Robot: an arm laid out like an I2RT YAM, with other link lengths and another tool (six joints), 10 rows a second.
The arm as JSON. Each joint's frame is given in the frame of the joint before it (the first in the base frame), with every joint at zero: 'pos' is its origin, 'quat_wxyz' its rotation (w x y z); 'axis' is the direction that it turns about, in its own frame. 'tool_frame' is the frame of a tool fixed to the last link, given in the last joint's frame.
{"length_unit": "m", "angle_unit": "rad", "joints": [
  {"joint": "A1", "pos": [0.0, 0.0, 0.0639], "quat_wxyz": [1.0, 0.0, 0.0, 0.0], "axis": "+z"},
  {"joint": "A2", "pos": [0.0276, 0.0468, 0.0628], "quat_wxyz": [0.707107, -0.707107, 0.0, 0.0], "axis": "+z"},
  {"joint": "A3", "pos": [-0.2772, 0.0, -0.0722], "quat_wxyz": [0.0, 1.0, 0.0, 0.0], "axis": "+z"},
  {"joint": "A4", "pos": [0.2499, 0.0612, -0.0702], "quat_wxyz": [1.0, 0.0, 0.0, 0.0], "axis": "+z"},
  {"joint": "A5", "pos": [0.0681, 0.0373, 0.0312], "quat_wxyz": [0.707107, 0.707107, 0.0, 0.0], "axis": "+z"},
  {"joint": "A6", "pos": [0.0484, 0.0, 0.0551], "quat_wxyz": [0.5, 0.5, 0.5, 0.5], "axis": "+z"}
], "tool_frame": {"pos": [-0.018, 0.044, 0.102], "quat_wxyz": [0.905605, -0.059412, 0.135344, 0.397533]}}
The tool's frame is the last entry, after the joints.
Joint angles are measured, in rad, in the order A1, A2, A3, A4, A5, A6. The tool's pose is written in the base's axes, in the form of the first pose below.
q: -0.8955 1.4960 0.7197 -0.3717 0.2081 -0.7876
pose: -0.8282 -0.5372 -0.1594 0.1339; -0.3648 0.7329 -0.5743 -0.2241; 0.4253 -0.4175 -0.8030 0.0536; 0 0 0 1
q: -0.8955 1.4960 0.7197 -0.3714 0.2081 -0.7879
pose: -0.8282 -0.5374 -0.1592 0.1340; -0.3650 0.7326 -0.5745 -0.2242; 0.4254 -0.4177 -0.8029 0.0536; 0 0 0 1
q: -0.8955 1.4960 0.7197 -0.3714 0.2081 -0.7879
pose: -0.8282 -0.5374 -0.1592 0.1340; -0.3650 0.7326 -0.5745 -0.2242; 0.4254 -0.4177 -0.8029 0.0536; 0 0 0 1
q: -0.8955 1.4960 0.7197 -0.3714 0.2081 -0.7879
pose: -0.8282 -0.5374 -0.1592 0.1340; -0.3650 0.7326 -0.5745 -0.2242; 0.4254 -0.4177 -0.8029 0.0536; 0 0 0 1
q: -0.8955 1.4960 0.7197 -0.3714 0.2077 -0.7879
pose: -0.8282 -0.5374 -0.1589 0.1340; -0.3652 0.7326 -0.5744 -0.2241; 0.4251 -0.4177 -0.8030 0.0536; 0 0 0 1
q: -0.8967 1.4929 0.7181 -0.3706 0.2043 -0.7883
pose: -0.8296 -0.5363 -0.1556 0.1341; -0.3657 0.7324 -0.5744 -0.2239; 0.4220 -0.4196 -0.8037 0.0538; 0 0 0 1
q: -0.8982 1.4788 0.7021 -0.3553 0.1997 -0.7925
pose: -0.8321 -0.5352 -0.1454 0.1334; -0.3657 0.7266 -0.5816 -0.2230; 0.4169 -0.4308 -0.8003 0.0533; 0 0 0 1
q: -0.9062 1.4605 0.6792 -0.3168 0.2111 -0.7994
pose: -0.8387 -0.5258 -0.1418 0.1311; -0.3458 0.7153 -0.6073 -0.2265; 0.4207 -0.4603 -0.7817 0.0537; 0 0 0 1
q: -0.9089 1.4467 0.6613 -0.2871 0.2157 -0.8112
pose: -0.8397 -0.5264 -0.1332 0.1303; -0.3401 0.7012 -0.6266 -0.2285; 0.4233 -0.4809 -0.7678 0.0539; 0 0 0 1
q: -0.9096 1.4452 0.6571 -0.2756 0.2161 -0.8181
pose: -0.8387 -0.5291 -0.1288 0.1306; -0.3409 0.6947 -0.6334 -0.2297; 0.4246 -0.4873 -0.7630 0.0538; 0 0 0 1
